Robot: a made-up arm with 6 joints.
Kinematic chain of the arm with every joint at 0, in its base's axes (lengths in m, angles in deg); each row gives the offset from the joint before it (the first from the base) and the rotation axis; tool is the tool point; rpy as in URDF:
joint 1: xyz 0 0 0.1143 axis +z
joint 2: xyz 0 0 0 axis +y
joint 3: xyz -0.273 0 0.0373 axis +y
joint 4: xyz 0.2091 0 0.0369 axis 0.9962 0 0.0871
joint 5: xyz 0 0 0 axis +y
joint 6: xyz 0.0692 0 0.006 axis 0.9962 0 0.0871
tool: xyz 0 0 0 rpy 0 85 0
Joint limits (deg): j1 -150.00..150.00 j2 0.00..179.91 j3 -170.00..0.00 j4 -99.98..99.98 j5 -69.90..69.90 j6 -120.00..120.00
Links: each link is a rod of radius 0.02 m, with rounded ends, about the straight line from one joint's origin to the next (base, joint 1, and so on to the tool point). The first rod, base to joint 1, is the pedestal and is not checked.
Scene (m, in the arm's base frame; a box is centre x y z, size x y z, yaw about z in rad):
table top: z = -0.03
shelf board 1: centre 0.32 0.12 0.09 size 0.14 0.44 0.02 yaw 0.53
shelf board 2: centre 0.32 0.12 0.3 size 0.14 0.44 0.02 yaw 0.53
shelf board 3: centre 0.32 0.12 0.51 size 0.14 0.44 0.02 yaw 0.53
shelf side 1: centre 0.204 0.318 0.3 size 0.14 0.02 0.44 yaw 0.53
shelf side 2: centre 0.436 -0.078 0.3 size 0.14 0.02 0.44 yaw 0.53
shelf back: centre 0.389 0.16 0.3 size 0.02 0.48 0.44 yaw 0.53
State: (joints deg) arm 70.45 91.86 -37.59 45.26 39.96 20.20
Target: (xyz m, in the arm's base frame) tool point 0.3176 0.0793 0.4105
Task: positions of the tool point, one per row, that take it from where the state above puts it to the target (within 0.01 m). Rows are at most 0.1 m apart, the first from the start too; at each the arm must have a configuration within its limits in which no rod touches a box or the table.
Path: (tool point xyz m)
1: 0.0841 0.2191 0.2426
2: 0.1184 0.2032 0.3202
3: 0.1310 0.1632 0.4016
4: 0.1943 0.1555 0.4098
5: 0.2586 0.1277 0.4129
6: 0.3176 0.0793 0.4105

